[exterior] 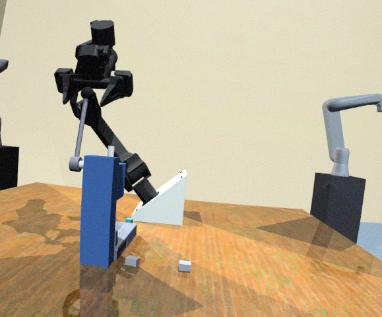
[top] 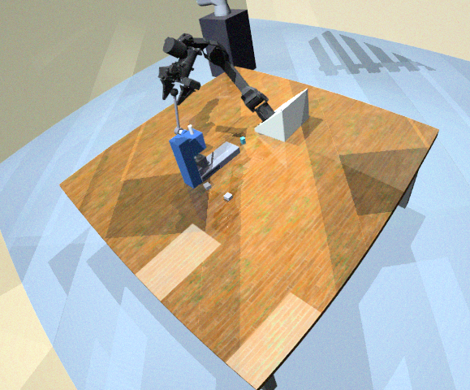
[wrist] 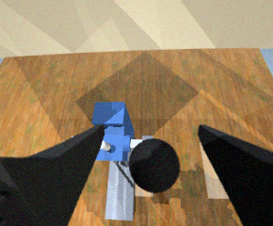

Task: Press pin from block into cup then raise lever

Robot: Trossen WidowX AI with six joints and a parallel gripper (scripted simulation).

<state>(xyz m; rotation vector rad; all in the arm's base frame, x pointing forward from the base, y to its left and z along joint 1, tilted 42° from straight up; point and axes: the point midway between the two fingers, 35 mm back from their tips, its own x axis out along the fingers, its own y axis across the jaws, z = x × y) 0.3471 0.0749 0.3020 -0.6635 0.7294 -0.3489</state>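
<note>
Now: gripper tip 10 mm past the lever, 10 mm to the right of it and 50 mm above it. The rest, counted from my gripper tip: teal cube: 230 mm behind, 100 mm to the left, 310 mm below; punch: 70 mm to the left, 170 mm below.
</note>
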